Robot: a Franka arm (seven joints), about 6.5 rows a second.
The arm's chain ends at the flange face. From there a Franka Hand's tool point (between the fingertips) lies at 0.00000 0.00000 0.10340 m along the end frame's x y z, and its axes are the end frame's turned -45 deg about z.
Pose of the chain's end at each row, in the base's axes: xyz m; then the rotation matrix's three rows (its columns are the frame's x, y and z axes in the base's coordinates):
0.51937, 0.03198, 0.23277; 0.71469, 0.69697, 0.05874; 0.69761, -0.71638, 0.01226; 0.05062, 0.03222, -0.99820
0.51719, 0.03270, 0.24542; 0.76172, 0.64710, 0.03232; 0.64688, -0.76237, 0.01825; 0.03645, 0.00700, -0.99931
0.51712, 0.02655, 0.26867; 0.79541, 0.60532, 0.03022; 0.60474, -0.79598, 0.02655; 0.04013, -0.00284, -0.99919
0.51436, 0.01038, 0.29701; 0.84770, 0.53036, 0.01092; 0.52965, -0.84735, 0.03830; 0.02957, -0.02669, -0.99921
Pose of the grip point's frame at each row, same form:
0.52544, 0.03325, 0.12956; 0.01253, 0.99819, 0.05874; 0.99984, -0.01327, 0.01226; 0.01301, 0.05858, -0.99820
0.52053, 0.03459, 0.14209; 0.08105, 0.99619, 0.03232; 0.99649, -0.08166, 0.01825; 0.02082, 0.03072, -0.99931
0.52024, 0.02930, 0.16535; 0.13441, 0.99047, 0.03022; 0.99046, -0.13523, 0.02655; 0.03038, 0.02637, -0.99919
0.51549, 0.01434, 0.19369; 0.22439, 0.97444, 0.01092; 0.97369, -0.22465, 0.03830; 0.03978, 0.00204, -0.99921

